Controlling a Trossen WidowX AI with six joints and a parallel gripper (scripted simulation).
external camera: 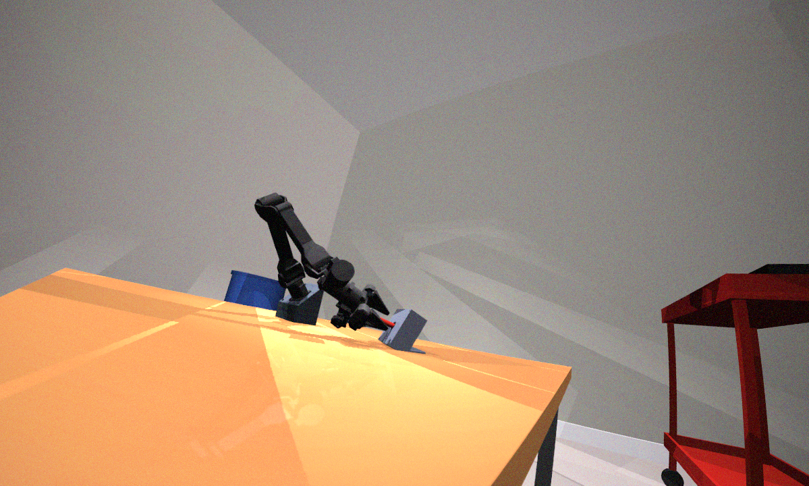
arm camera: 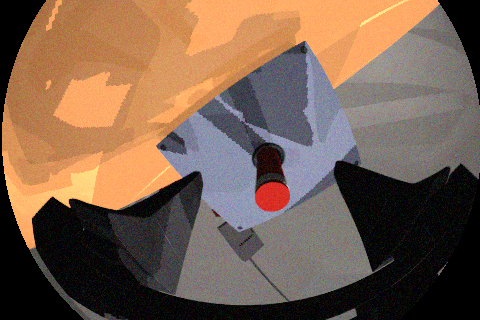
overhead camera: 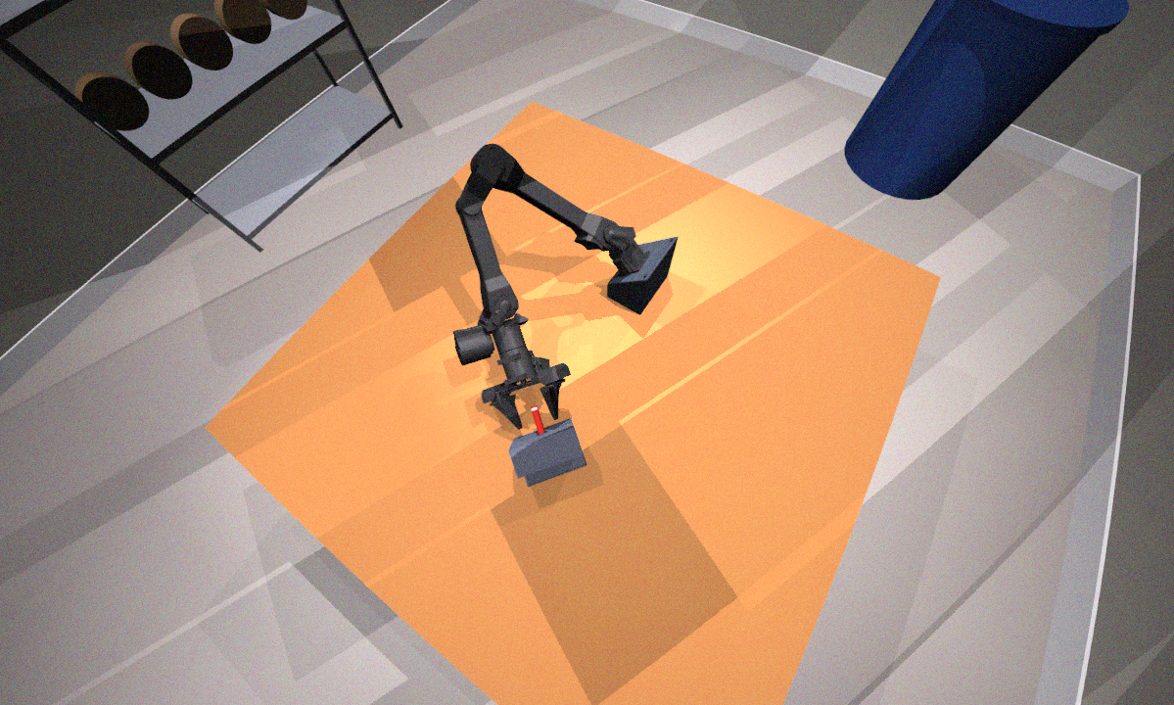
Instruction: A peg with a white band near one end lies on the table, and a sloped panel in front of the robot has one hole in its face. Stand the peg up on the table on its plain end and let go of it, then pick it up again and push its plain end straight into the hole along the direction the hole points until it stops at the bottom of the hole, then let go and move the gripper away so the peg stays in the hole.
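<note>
My gripper tip is now 10 mm past the red peg and 10 mm to the left of it. The rest, counted from my gripper tip: sloped grey-blue panel 30 mm ahead, 30 mm to the left, 20 mm below.
</note>
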